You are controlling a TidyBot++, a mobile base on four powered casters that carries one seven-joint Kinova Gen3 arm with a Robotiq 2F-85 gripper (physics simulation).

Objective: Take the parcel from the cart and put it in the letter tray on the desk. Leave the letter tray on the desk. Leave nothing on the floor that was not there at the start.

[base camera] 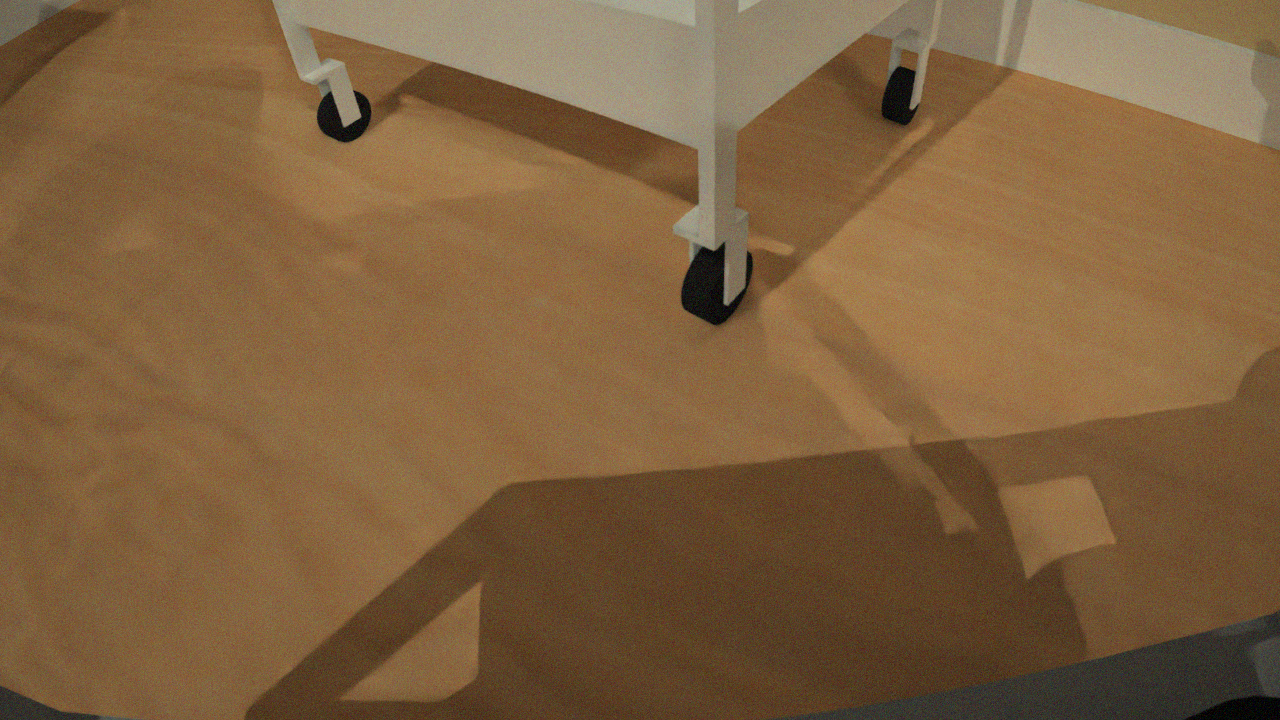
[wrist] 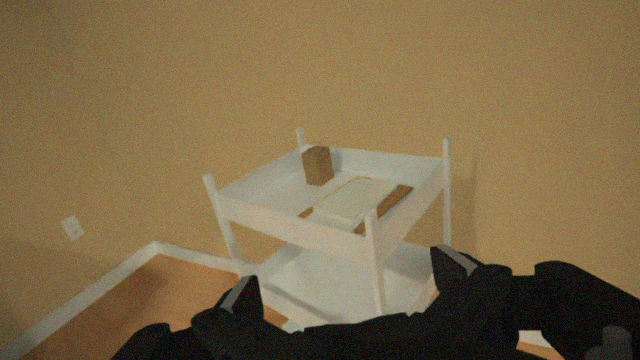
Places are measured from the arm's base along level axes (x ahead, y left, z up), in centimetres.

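Pixels of known places: gripper, fingertip midpoint: (wrist: 346, 280).
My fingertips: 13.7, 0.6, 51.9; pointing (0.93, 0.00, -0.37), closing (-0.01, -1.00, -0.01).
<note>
Ahead of a thing's pixels: the offset from my fingertips to its top centre, as dx, dy, dz. "pt": to the spot under its first point.
A brown box @[+67.6, +1.7, -16.4] (wrist: 317, 166), which looks like the parcel, stands upright in the back left part of the top tray of the white cart (wrist: 292, 234) (base camera: 537, 67). In the base camera view, the cart's lowest panel, legs and black wheels show at the top. My gripper (wrist: 346, 280) is open, with nothing between its fingers. In the wrist view its fingers reach in from the bottom, in front of the cart and apart from the box. The desk and the letter tray do not show in either view.
A pale flat slab @[+50.9, -5.5, -23.0] (wrist: 352, 199) lies on a brown flat piece @[pt +48.6, -14.1, -24.4] (wrist: 395, 199) in the cart's top tray, right of the box. Thin corner posts rise above the tray rim. A wall (wrist: 200, 75) stands behind the cart, with a white outlet @[+122.1, +126.8, -45.9] (wrist: 72, 228) at the left.
</note>
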